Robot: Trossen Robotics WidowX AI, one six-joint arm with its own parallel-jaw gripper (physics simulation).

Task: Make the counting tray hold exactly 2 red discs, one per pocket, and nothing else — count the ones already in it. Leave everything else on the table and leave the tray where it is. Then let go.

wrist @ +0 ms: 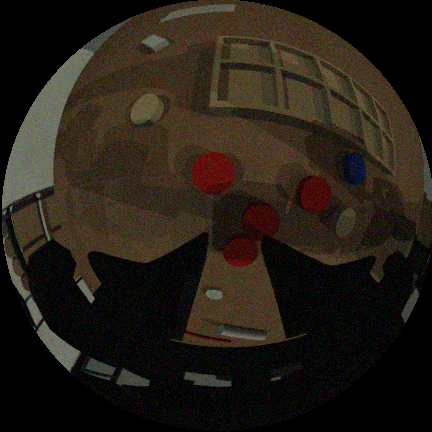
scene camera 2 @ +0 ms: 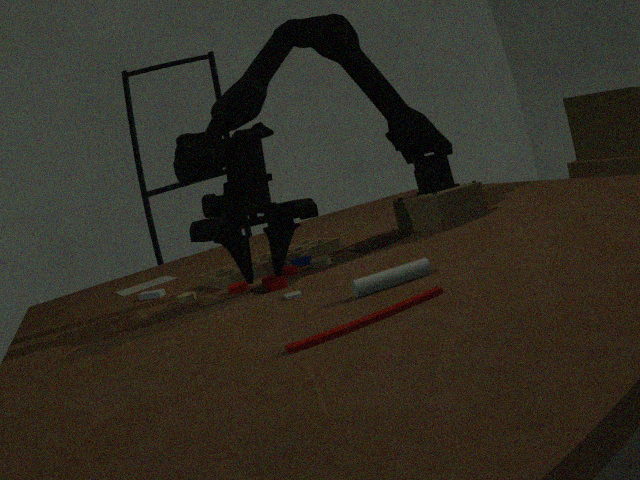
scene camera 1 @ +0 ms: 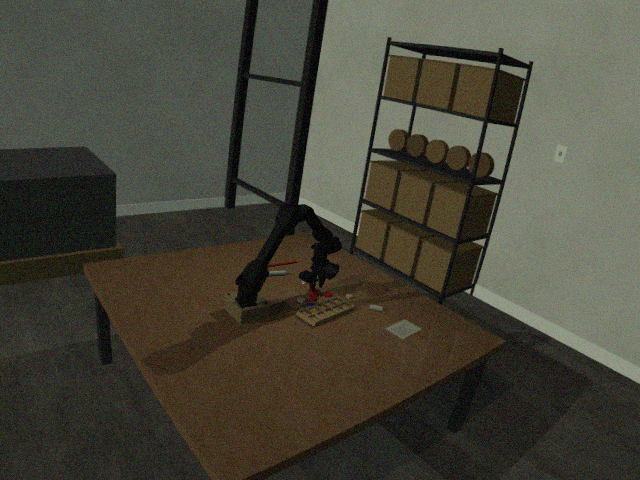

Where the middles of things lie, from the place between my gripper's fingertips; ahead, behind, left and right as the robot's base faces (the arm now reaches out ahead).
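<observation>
Wooden counting tray (scene camera 1: 317, 314): my hand 17 cm to the left of it, 5 cm past it.
</observation>
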